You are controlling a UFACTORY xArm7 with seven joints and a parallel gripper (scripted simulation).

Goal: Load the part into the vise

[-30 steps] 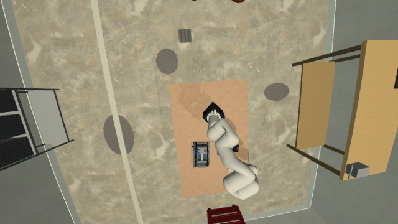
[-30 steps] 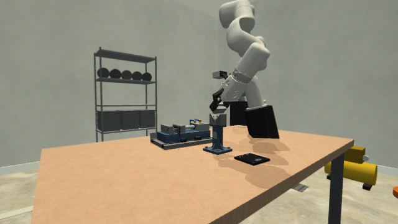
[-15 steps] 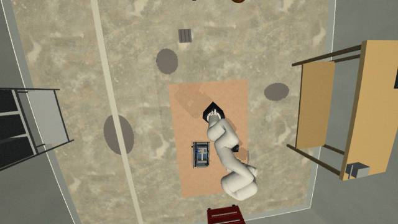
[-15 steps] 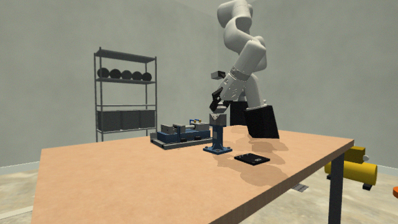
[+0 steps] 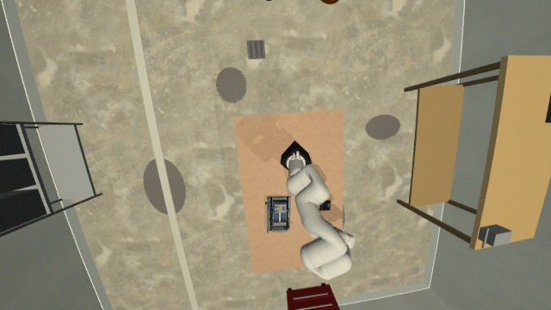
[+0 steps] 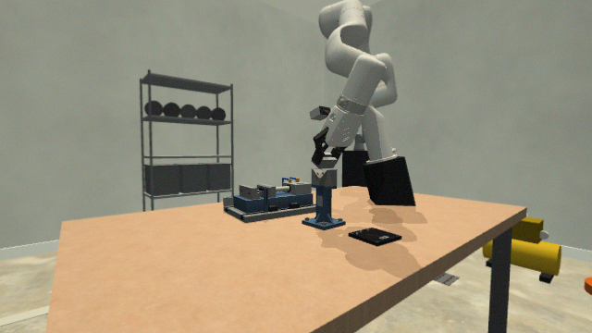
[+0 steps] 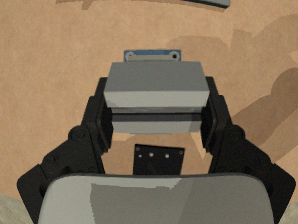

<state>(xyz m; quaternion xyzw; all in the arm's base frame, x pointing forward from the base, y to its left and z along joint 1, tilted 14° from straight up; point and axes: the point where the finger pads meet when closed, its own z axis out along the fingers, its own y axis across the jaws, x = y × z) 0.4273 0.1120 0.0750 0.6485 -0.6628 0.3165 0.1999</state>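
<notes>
My hand is right at the grey block. The rest, counted from my hand: black infeed plate: 190 mm below, 170 mm to the left; then work stop: 190 mm to the right, 100 mm below, 90 mm ahead; then grey V-block: 60 mm below, 20 mm to the left.
</notes>
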